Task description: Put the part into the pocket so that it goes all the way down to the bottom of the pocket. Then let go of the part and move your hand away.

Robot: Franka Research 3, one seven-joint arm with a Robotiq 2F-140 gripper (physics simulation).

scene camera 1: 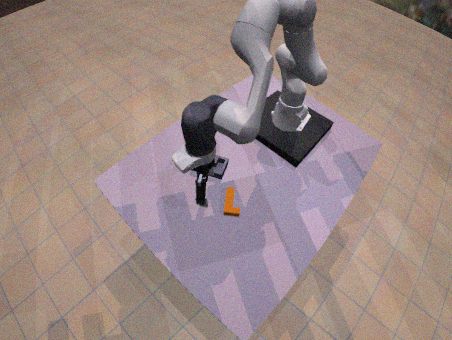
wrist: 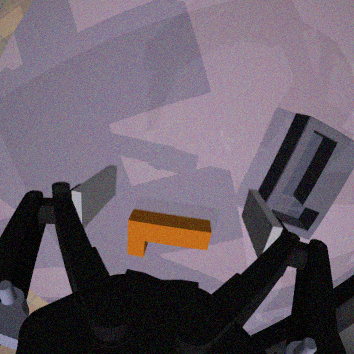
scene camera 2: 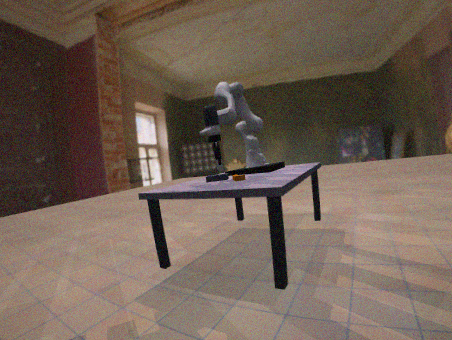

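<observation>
The orange L-shaped part (scene camera 1: 229, 201) (scene camera 2: 239, 177) (wrist: 170, 234) lies flat on the table. The grey block with the L-shaped pocket (scene camera 1: 220, 168) (scene camera 2: 217, 177) (wrist: 327, 190) rests beside it; the gripper hides some of the block in the first scene view and a little of its edge in the wrist view. My gripper (scene camera 1: 207, 190) (scene camera 2: 219, 167) (wrist: 179, 191) is open and empty, above the table and pointing down. In the wrist view the part shows between the two fingers and a little nearer the palm, and the block shows beyond the right finger.
The lavender table (scene camera 1: 240, 305) (scene camera 2: 210, 194) carries all of this. The robot's black base plate (scene camera 1: 296, 152) (scene camera 2: 272, 167) sits at the far side of the table. Patchy shadows lie over the table top.
</observation>
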